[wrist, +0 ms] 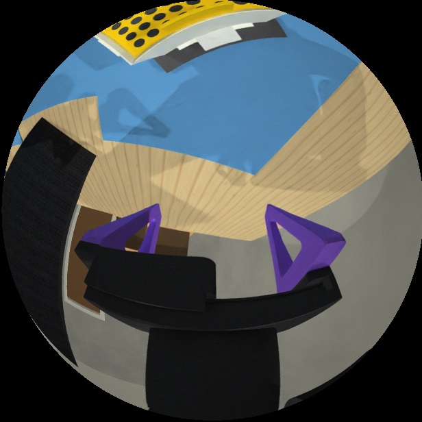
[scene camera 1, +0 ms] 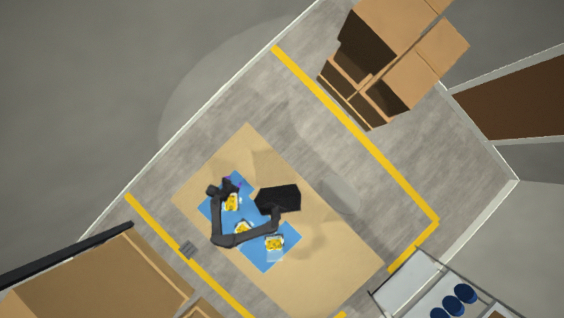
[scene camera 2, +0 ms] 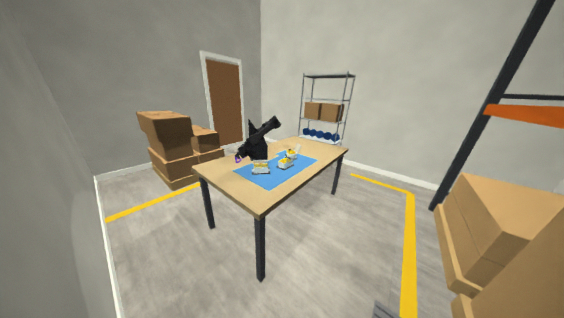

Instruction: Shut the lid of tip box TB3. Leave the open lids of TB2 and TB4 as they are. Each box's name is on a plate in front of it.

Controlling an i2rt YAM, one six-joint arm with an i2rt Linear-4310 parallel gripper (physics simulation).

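Frame: origin at the arm's base, x ahead, y left, z up, level; centimetres.
Where they show: gripper, fingertip midpoint: (scene camera 1: 235, 179) (scene camera 2: 239, 160); arm's base, origin of the base link: (scene camera 1: 274, 207).
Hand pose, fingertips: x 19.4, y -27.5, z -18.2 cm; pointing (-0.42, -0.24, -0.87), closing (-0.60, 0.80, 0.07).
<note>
Things, the pixels of their top centre, and the offset from my fingertips. "*": a spot on its surface instead. Level surfaces: height alone.
- blue mat, its level: dz -8.3 cm
- middle box, surface spot: (scene camera 2: 286, 163) * dz -1.5, dx +21.8, dy +35.1 cm
- third box, surface spot: (scene camera 2: 291, 155) * dz +5.7, dx +22.7, dy +39.5 cm
- wooden table, its level: dz -8.6 cm
Three white tip boxes with yellow tip racks sit on the blue mat (scene camera 1: 260, 257) (scene camera 2: 267, 182) (wrist: 215, 110); their names are unreadable. One box (scene camera 1: 231, 202) (scene camera 2: 260, 167) is nearest the gripper; its lid position is unclear. A middle box (scene camera 1: 243, 228) (scene camera 2: 285, 163) is partly behind the arm in scene camera 1. The third box (scene camera 1: 274, 243) (scene camera 2: 291, 155) has its clear lid (scene camera 1: 274, 256) (scene camera 2: 298, 148) open. A box (wrist: 195, 19) is cut off at the top of the wrist view. My gripper (scene camera 1: 234, 181) (scene camera 2: 238, 159) (wrist: 212, 209) is open and empty, above the mat's end beside the nearest box.
The black arm base (scene camera 1: 280, 198) (scene camera 2: 257, 150) stands on the wooden table (scene camera 1: 320, 265) (scene camera 2: 225, 182) beside the mat. The arm's links (scene camera 1: 216, 220) (scene camera 2: 262, 133) reach over the mat. Cardboard boxes (scene camera 1: 415, 75) (scene camera 2: 170, 135) and a wire shelf (scene camera 2: 327, 76) stand away from the table.
</note>
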